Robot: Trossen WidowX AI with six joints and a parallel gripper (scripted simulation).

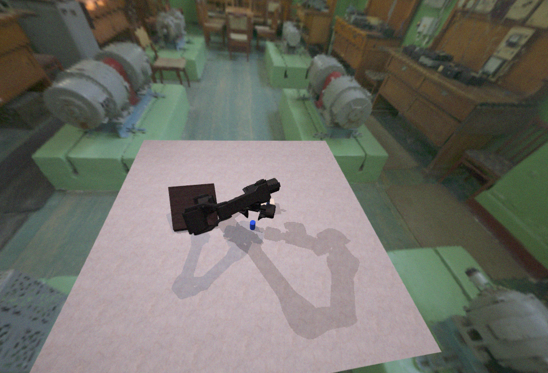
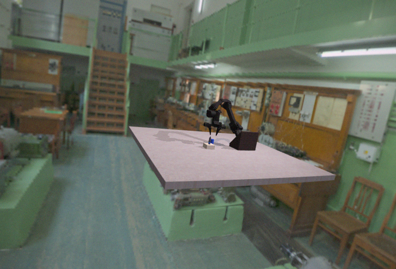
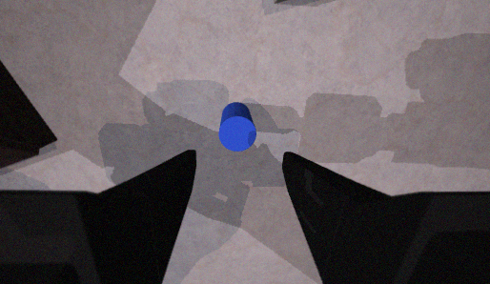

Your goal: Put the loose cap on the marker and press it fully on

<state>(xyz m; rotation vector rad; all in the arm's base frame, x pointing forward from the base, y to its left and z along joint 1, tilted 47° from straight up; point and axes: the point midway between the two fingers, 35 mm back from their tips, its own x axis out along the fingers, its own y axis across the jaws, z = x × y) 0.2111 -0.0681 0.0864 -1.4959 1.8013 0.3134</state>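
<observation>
Now: gripper tip 6 cm above the blue cap.
</observation>
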